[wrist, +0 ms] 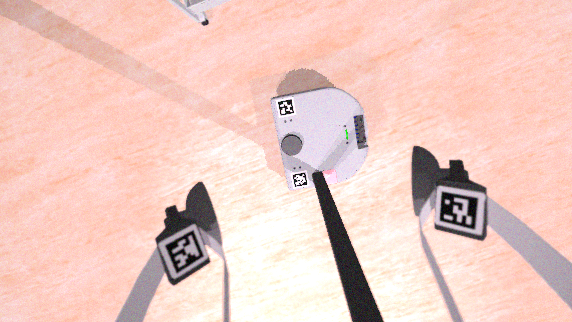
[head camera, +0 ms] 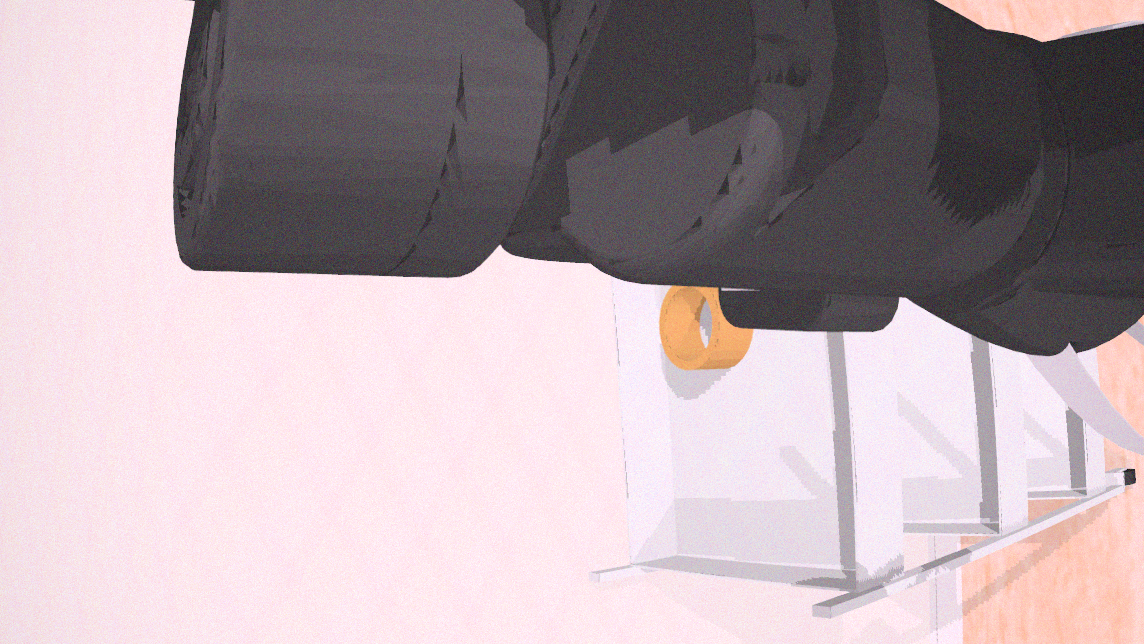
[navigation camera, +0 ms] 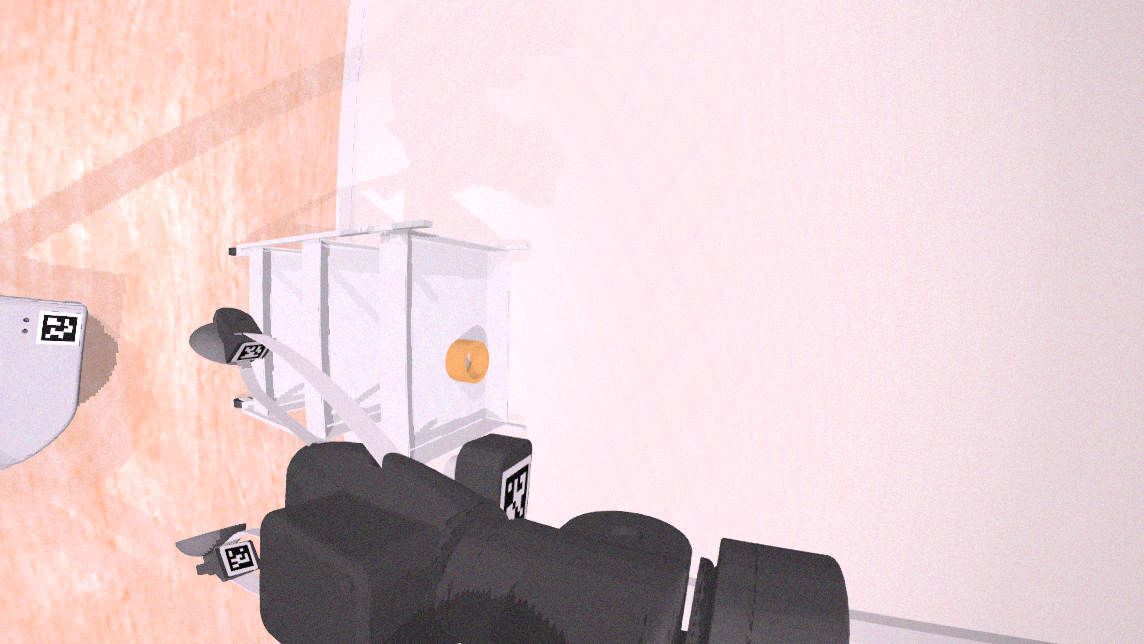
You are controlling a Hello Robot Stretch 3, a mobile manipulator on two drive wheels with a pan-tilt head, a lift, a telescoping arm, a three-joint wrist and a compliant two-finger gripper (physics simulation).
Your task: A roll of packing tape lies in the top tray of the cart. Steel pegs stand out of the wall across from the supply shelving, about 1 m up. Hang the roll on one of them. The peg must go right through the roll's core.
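Where they show: gripper, between the fingertips: (wrist: 308, 186) (navigation camera: 205, 435); robot's base, origin of its link: (wrist: 292, 137).
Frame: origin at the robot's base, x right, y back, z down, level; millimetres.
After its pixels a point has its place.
The orange tape roll (head camera: 732, 344) {z -689, x 687, y -26 mm} (navigation camera: 456, 360) {z -694, x 683, y -7 mm} lies in the top tray (head camera: 752, 448) {z -663, x 679, y -134 mm} (navigation camera: 448, 280) {z -663, x 666, y -178 mm} of the white cart (head camera: 1040, 513) {z -346, x 478, y -232 mm} (navigation camera: 394, 336) {z -702, x 497, y -48 mm}, close to the tray's wall-side edge. Its round core opening shows. A lower corner of the cart (wrist: 200, 7) {z -171, x 476, y -197 mm} shows at the top of the wrist view. My gripper (navigation camera: 209, 441) {z -947, x 124, y 22 mm} (wrist: 308, 186) {z -947, x 124, y 22 mm} is open, its fingers wide apart with no object between them. In the navigation view it is off to the cart's floor side, apart from the roll. In the head view the wrist covers the fingertips. No steel peg shows in these views.
The dark wrist (head camera: 680, 160) {z -1240, x 114, y 11 mm} (navigation camera: 560, 568) {z -1209, x 112, y 2 mm} hangs over the cart's end in the head view. A pale wall (head camera: 280, 448) {z -1108, x 849, y -129 mm} (navigation camera: 800, 280) {z -1367, x 833, y -222 mm} stands behind the cart. My white base (navigation camera: 36, 392) {z -160, x 108, y 121 mm} (wrist: 320, 115) {z -160, x 82, y 111 mm} is on the wooden floor (navigation camera: 160, 176) {z 0, x 281, y -375 mm} (wrist: 125, 150) {z 0, x 77, y -681 mm}, with the black mast (wrist: 345, 260) {z -687, x -116, y 63 mm} above it.
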